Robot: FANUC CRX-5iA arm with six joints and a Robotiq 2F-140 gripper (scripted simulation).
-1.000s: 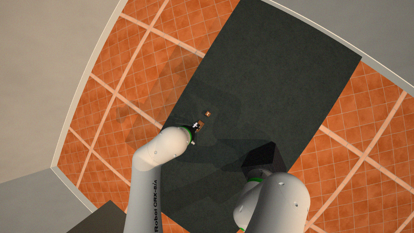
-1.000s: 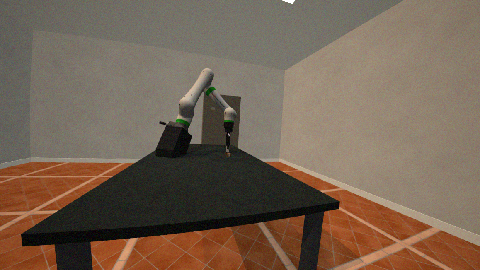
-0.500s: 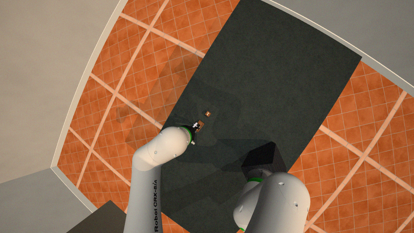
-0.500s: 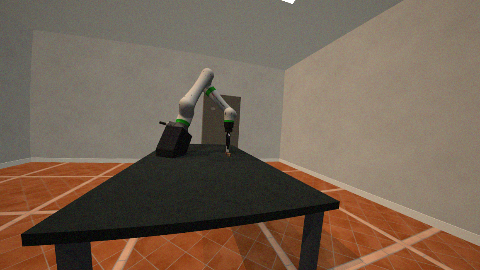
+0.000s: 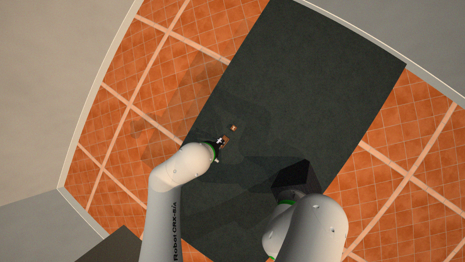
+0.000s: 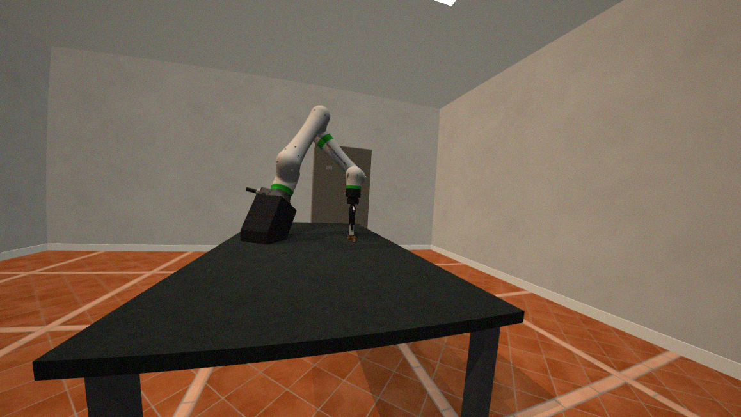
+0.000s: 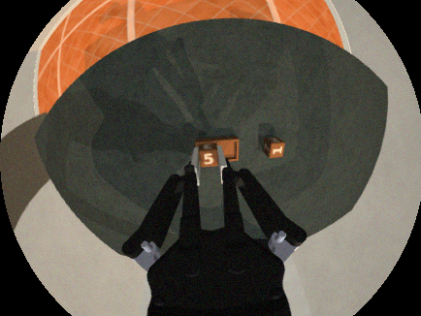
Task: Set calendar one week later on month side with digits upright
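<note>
The brown cube is 3 cm below my hand. Round my hand: brown tray (4 cm below, 2 cm to the right).
</note>
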